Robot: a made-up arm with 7 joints.
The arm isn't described. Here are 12 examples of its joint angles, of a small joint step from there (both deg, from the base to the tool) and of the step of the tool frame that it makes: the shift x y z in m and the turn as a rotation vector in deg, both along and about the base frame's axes.
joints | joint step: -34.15 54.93 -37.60 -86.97 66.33 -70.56 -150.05 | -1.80 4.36 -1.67 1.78 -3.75 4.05 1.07
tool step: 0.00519 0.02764 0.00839 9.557 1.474 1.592
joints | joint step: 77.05 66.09 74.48 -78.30 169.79 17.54 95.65 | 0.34 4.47 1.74 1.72 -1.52 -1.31 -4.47
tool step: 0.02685 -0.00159 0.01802 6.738 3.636 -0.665
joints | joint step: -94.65 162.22 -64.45 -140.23 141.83 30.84 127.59 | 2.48 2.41 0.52 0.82 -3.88 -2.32 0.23
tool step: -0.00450 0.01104 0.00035 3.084 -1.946 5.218
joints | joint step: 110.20 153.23 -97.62 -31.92 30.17 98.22 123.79 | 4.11 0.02 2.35 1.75 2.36 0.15 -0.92
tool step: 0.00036 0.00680 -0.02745 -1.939 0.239 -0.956
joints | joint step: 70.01 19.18 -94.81 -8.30 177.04 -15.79 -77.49 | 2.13 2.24 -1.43 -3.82 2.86 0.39 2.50
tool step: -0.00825 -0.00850 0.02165 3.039 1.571 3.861
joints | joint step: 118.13 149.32 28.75 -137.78 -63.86 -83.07 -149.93 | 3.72 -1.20 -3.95 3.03 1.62 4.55 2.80
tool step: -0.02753 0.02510 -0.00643 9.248 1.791 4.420
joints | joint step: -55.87 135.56 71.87 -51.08 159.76 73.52 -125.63 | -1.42 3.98 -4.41 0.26 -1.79 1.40 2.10
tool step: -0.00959 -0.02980 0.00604 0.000 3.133 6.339
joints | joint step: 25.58 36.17 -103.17 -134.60 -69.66 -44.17 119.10 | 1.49 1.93 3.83 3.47 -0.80 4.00 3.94
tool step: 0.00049 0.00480 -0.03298 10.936 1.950 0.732
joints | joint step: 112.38 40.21 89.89 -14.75 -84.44 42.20 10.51 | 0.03 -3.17 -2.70 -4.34 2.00 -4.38 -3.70
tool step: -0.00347 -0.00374 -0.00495 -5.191 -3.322 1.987
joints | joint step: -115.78 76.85 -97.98 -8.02 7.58 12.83 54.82 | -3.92 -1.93 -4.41 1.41 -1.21 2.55 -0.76
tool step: -0.00314 -0.01451 0.02057 2.592 -0.170 3.761
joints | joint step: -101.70 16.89 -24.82 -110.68 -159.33 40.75 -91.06 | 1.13 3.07 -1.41 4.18 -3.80 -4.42 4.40
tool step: 0.03948 -0.00471 0.00417 3.677 3.666 10.510
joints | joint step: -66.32 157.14 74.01 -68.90 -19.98 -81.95 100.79 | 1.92 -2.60 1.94 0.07 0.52 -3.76 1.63
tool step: 0.00477 0.01838 0.01128 1.135 3.921 0.632
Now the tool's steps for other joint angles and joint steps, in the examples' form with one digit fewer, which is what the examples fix.
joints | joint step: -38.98 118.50 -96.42 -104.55 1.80 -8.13 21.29 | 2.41 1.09 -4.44 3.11 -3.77 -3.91 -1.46
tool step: -0.0413 0.0287 -0.0071 2.27 7.04 -1.36
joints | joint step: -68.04 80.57 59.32 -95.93 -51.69 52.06 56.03 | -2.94 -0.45 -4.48 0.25 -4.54 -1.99 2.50
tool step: 0.0123 -0.0094 0.0103 2.35 0.67 3.03
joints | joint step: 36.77 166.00 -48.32 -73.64 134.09 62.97 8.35 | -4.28 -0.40 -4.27 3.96 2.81 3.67 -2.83
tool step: -0.0163 0.0041 0.0478 0.91 -4.06 3.42
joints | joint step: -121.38 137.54 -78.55 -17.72 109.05 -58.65 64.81 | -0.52 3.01 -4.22 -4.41 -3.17 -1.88 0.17
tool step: 0.0008 0.0001 -0.0057 0.09 6.56 1.85
